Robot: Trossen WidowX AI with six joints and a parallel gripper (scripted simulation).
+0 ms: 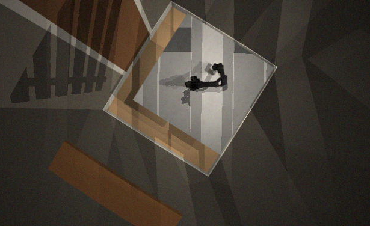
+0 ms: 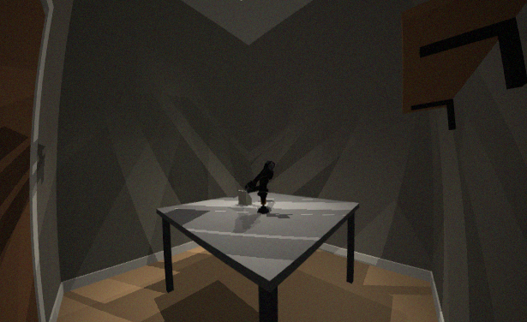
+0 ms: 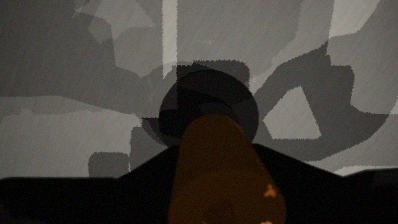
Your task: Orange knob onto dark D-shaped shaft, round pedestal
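Now: gripper tip 20 mm below the orange knob. The rest, counted from my gripper tip: dark round pedestal 40 mm below.
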